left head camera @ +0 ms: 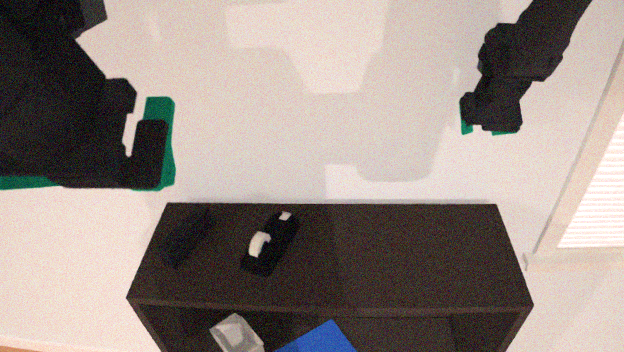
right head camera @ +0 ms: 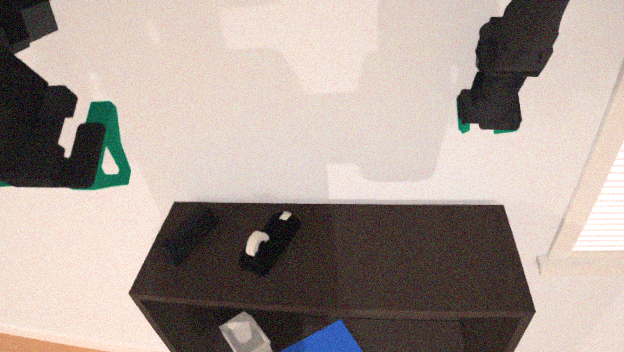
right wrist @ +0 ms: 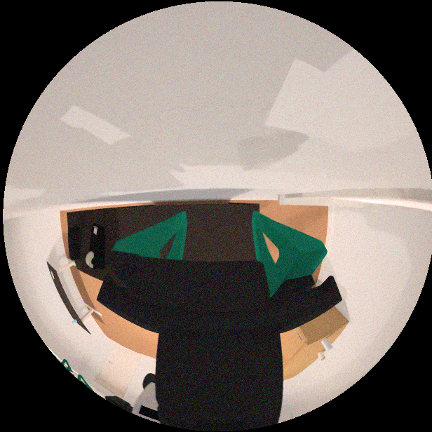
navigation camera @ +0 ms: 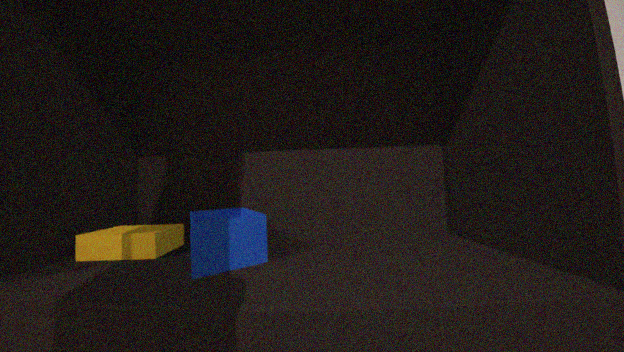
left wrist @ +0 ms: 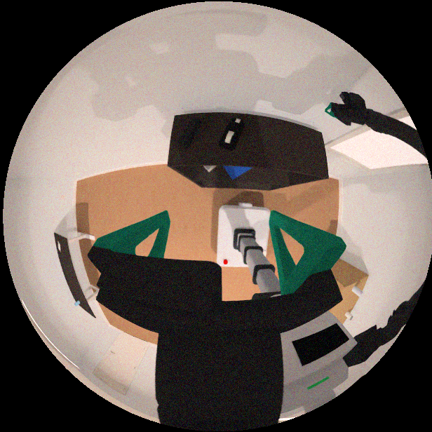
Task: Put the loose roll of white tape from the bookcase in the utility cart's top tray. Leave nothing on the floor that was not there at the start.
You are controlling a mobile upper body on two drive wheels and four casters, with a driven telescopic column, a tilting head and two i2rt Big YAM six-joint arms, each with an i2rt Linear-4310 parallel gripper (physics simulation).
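Places are measured from the left arm's base along level axes (x ahead, y left, z up), in metres.
Pixels of known places: left gripper, fingertip midpoint: (left head camera: 119, 177) (right head camera: 82, 177); right gripper, fingertip midpoint: (left head camera: 477, 132) (right head camera: 478, 130).
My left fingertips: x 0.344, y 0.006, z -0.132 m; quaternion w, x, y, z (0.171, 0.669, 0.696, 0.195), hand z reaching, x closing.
Behind a point stands the place of what it marks.
A dark brown bookcase (left head camera: 425, 250) {x 0.658, y -0.351, z -0.594 m} (right head camera: 425, 250) {x 0.662, y -0.352, z -0.595 m} (left wrist: 285, 140) (right wrist: 220, 230) stands against the wall. On its top, left of the middle, a white roll of tape (left head camera: 257, 245) {x 0.607, y -0.013, z -0.530 m} (right head camera: 254, 244) {x 0.608, y -0.014, z -0.530 m} (left wrist: 229, 136) (right wrist: 90, 259) sits at a black tape dispenser (left head camera: 281, 241) {x 0.664, y -0.048, z -0.583 m} (right head camera: 280, 241) {x 0.663, y -0.048, z -0.582 m}; whether it is loose I cannot tell. My left gripper (left head camera: 91, 184) {x 0.344, y 0.006, z -0.132 m} (right head camera: 55, 185) {x 0.344, y 0.006, z -0.132 m} (left wrist: 219, 215) is open and empty, up to the left of the bookcase. My right gripper (left head camera: 484, 131) {x 0.791, y -0.447, z -0.386 m} (right head camera: 484, 129) {x 0.791, y -0.447, z -0.386 m} (right wrist: 219, 216) is partly open and empty, above the bookcase's right part. The utility cart does not show.
A dark block (left head camera: 185, 237) {x 0.637, y 0.150, z -0.550 m} (right head camera: 192, 235) {x 0.650, y 0.145, z -0.562 m} lies left of the dispenser. Inside the bookcase are a grey container (left head camera: 236, 332) {x 0.698, y 0.146, z -1.063 m} (right head camera: 245, 334) {x 0.685, y 0.143, z -1.063 m}, a blue box (left head camera: 322, 340) (navigation camera: 247, 240) and a yellow object (navigation camera: 100, 247) {x 0.630, y 0.163, z -1.532 m}. A window is at the right. A wooden cabinet (right wrist: 325, 327) shows in the right wrist view.
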